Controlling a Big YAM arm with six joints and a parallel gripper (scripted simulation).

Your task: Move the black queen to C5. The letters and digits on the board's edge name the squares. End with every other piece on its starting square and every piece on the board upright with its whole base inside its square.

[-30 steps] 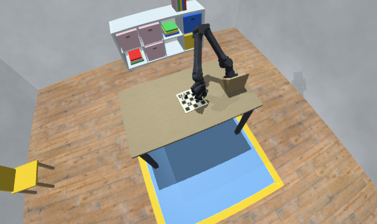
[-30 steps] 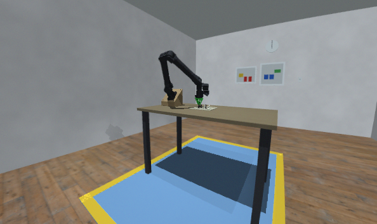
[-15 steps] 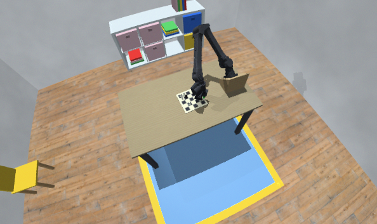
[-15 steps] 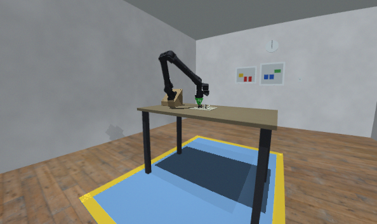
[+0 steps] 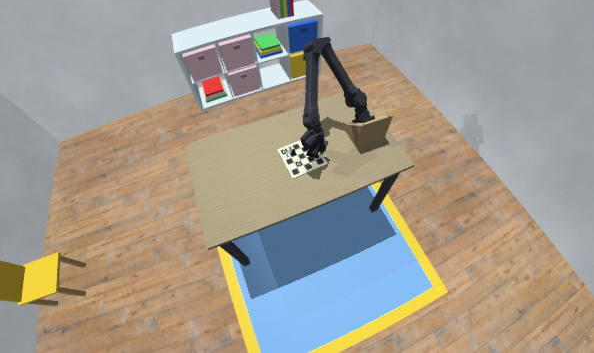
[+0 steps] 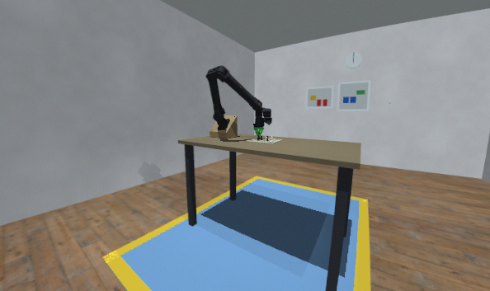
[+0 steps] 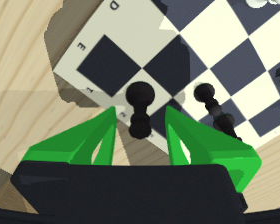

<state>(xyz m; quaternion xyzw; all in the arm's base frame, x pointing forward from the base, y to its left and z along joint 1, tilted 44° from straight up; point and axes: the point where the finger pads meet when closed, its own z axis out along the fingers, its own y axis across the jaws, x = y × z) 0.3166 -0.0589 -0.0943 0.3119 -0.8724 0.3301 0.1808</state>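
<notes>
Right now the black pawn is 40 mm ahead of my hand, 40 mm to the right of it and 20 mm below it. The rest, counted from my hand: chessboard 80 mm ahead, 40 mm to the right, 30 mm below; white piece 110 mm ahead, 120 mm to the right, 20 mm below.
</notes>
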